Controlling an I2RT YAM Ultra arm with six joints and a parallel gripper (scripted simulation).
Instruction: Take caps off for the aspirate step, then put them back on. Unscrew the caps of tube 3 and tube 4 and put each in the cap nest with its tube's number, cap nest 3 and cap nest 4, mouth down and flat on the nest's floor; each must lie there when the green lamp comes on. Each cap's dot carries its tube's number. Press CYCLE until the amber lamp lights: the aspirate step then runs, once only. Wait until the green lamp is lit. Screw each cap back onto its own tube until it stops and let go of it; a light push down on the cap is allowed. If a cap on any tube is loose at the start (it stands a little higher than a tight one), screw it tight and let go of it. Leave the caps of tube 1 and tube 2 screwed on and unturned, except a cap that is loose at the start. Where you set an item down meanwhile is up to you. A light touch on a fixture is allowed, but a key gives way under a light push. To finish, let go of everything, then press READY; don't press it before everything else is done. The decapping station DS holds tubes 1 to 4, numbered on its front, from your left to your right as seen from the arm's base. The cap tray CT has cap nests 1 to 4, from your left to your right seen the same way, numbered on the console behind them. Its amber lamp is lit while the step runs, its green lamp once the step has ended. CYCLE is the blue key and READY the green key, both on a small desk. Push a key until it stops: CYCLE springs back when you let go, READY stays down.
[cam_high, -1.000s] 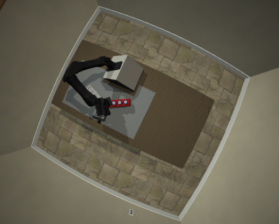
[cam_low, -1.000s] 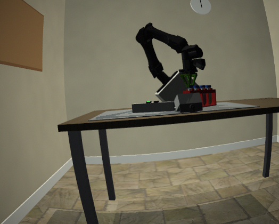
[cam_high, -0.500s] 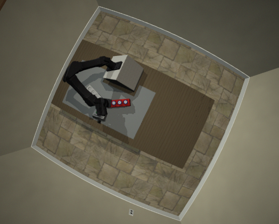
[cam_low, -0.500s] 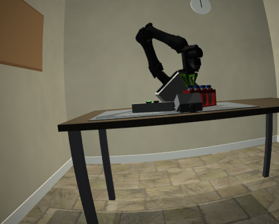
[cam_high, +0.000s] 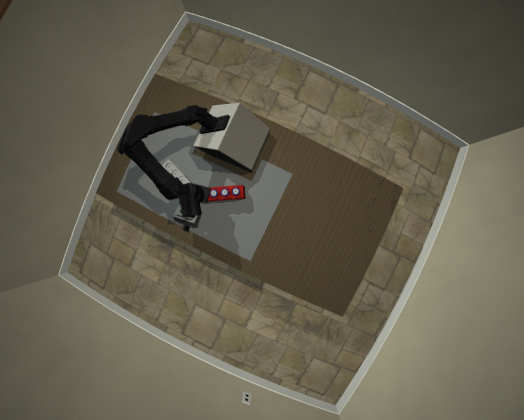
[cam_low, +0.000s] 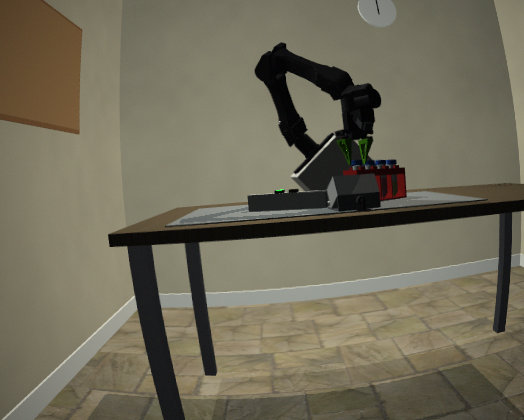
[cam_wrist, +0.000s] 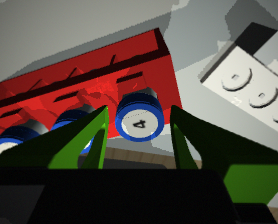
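Now: hand right at the cap 4. Round my hand: blue key: 11 cm ahead, 5 cm to the right, 5 cm below; cap 3: 2 cm behind, 5 cm to the left; cap 2: 4 cm behind, 10 cm to the left.
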